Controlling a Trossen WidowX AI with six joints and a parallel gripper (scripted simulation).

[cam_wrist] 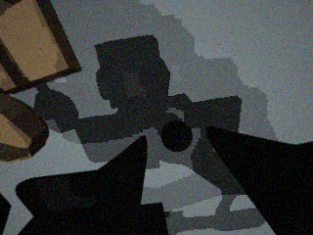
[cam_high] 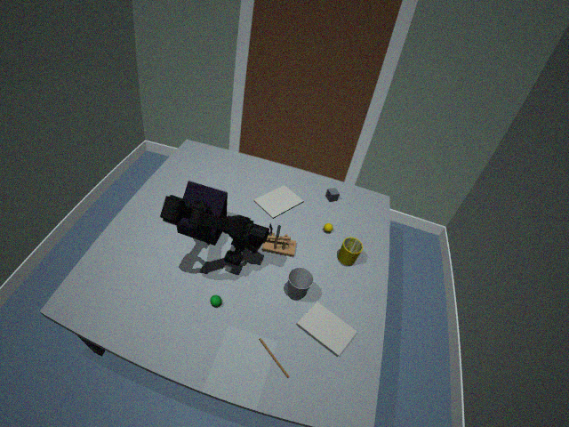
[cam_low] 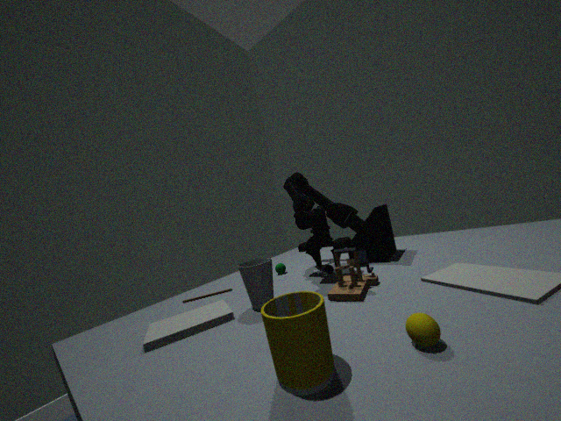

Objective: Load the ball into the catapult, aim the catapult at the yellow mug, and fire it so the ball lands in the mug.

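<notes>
Now: the wooden catapult 130 mm to the left of my gripper tip, 110 mm ahead of it and 30 mm above it. The rest, counted from my gripper tip: dark ball: right at my gripper tip; then grey cup: 260 mm ahead, 100 mm to the right, 10 mm above; then green ball: 230 mm to the right, 30 mm behind.
</notes>
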